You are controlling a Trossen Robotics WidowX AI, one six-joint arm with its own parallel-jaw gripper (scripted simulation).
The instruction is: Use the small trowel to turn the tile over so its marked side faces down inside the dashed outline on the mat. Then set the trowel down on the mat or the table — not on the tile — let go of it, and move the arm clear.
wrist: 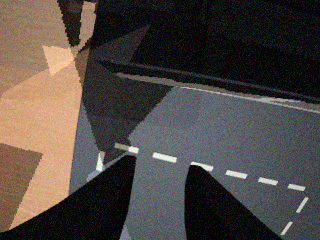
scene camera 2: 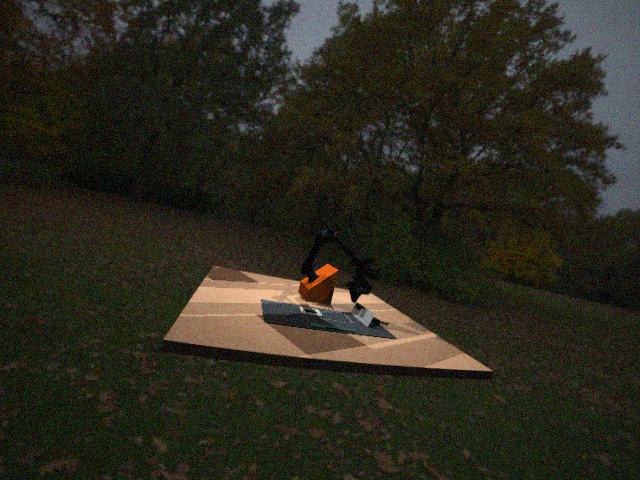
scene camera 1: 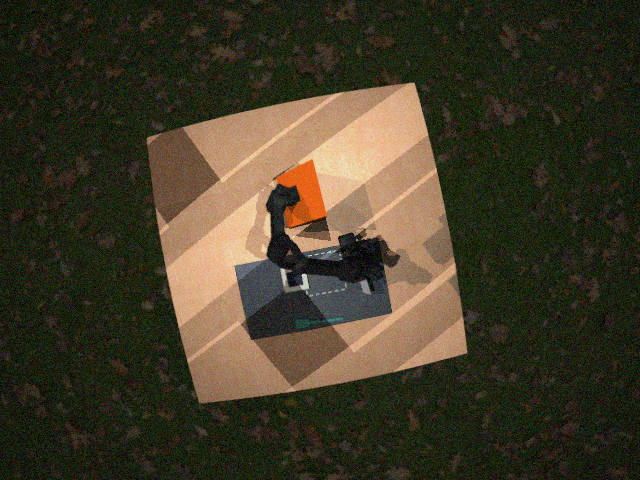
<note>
In view: my gripper (wrist: 161,170) and a dark grey mat (wrist: 259,139).
</note>
